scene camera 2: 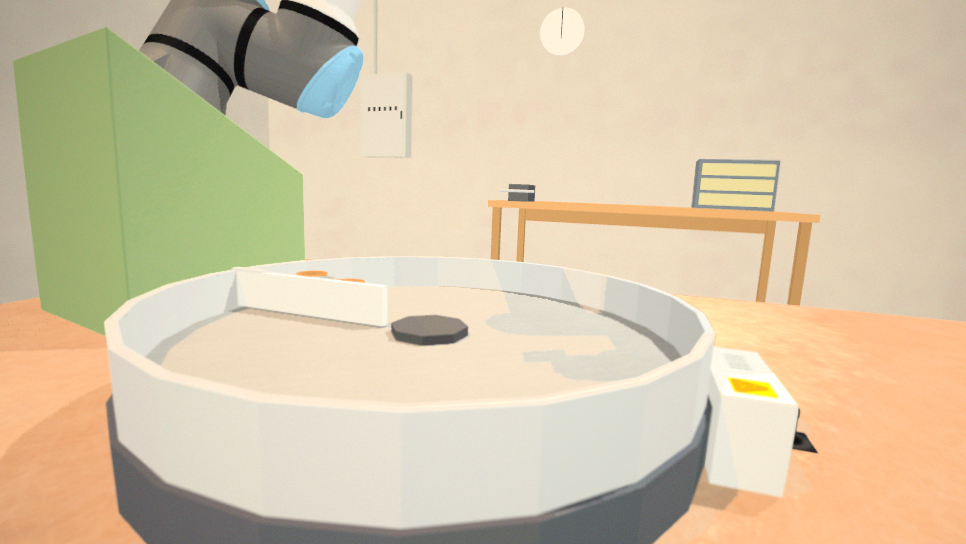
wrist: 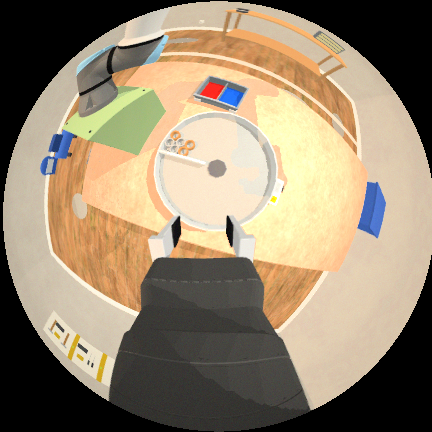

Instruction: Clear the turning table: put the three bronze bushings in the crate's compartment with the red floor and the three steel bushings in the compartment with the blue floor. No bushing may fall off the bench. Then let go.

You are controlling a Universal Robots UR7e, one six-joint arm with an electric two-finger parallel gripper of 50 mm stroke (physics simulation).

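Seen in the pictures: gripper, fingertip midpoint: [wrist: 202,224]; arm's base at its link origin: [scene camera 2: 158,124] [wrist: 97,102].
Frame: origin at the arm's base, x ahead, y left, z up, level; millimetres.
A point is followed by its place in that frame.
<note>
My gripper [wrist: 202,224] {y -128, x 488, z 148 mm} is open with nothing between its fingers; in the wrist view the fingertips overlie the table's near rim. The turning table [scene camera 2: 398,446] {y -203, x 594, z -173 mm} [wrist: 158,187] {y -176, x 338, z -170 mm} has a white bar [scene camera 2: 310,297] {y -53, x 364, z -176 mm} [wrist: 185,158] {y -51, x 375, z -162 mm} from rim towards hub. Three bronze bushings [wrist: 175,135] [wrist: 190,145] [wrist: 183,151] and three steel bushings [wrist: 169,142] [wrist: 180,142] [wrist: 173,149] stand clustered on the bar's far side, near the rim. In scene camera 2 the bar mostly hides them; two bronze tops show. The crate [wrist: 226,106] {y 228, x 377, z -223 mm} stands beyond the table, its red floor [wrist: 212,90] {y 293, x 275, z -242 mm} left, blue floor [wrist: 232,97] {y 303, x 368, z -242 mm} right, both bare.
A green sloped block [scene camera 2: 202,182] {y -33, x 161, z -76 mm} [wrist: 127,122] {y -31, x 161, z -63 mm} stands on the bench left of the turning table, by the arm. A dark hub [scene camera 2: 429,329] {y -38, x 486, z -188 mm} [wrist: 217,168] {y -27, x 481, z -188 mm} rises at the table's centre. A white box [scene camera 2: 750,432] {y -30, x 715, z -211 mm} [wrist: 277,192] {y 20, x 716, z -190 mm} with a yellow label stands against the table's right side.
</note>
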